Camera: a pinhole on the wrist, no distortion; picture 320 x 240 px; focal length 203.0 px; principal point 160.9 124.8 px. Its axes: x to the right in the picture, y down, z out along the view. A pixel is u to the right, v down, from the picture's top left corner.
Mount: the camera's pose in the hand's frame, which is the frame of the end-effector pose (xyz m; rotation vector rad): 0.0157 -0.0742 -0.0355 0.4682 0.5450 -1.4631
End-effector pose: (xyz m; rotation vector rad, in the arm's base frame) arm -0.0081 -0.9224 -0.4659 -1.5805 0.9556 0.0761
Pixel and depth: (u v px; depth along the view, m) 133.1 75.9 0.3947
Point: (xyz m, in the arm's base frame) 0.2626 -0.6445 -0.3014
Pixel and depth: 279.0 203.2 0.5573
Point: 0.6591 -0.9361 -0.1479
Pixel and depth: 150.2 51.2 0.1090
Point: 0.0889 -0.8751 -0.3621
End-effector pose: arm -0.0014 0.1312 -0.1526 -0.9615 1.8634 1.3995
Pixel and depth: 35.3 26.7 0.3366
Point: 0.1895 0.4854 -0.2013
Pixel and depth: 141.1 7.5 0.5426
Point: 0.4807 0.5365 -0.2456
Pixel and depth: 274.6 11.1 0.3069
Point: 0.4154 0.1896 -0.2851
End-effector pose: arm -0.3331 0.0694 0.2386 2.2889 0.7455 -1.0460
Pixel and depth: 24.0 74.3 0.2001
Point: -0.5126 -0.0050 0.1205
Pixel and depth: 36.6 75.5 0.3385
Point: -0.6244 -0.0912 0.0462
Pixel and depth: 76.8 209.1 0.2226
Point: -0.4523 0.0696 0.0049
